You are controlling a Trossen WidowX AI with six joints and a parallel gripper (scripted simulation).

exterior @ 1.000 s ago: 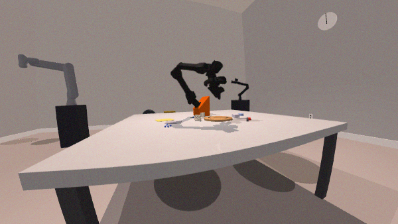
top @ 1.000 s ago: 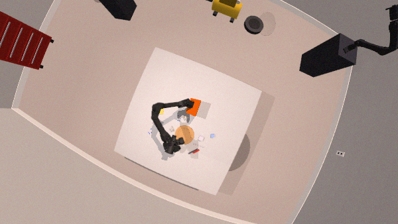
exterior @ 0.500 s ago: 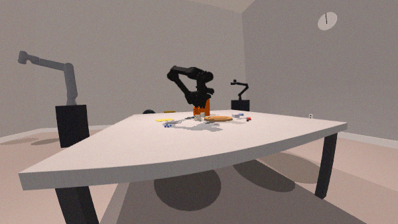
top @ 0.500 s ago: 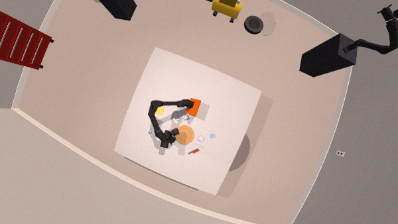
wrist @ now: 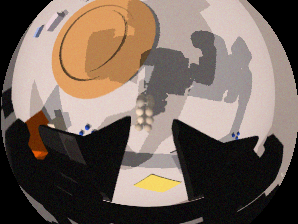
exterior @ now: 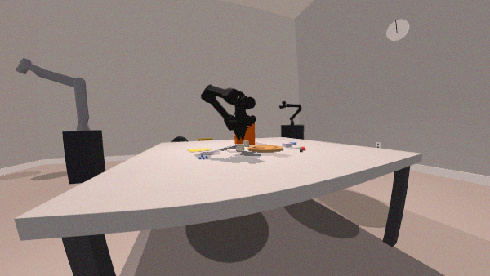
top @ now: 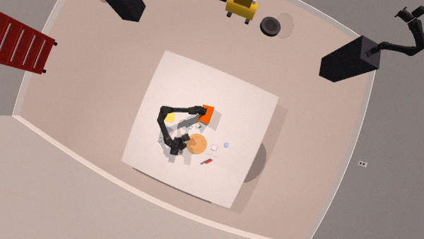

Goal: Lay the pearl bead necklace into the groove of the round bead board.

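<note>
Right now the round tan bead board is 150 mm to the left of my gripper tip, 50 mm below it and 10 mm ahead of it. The rest, counted from my gripper tip: tool 300 mm to the left, 150 mm ahead, 60 mm below; yellow pad 200 mm to the right, 160 mm behind, 60 mm below; white square 320 mm to the left, 50 mm below, 10 mm behind.
</note>
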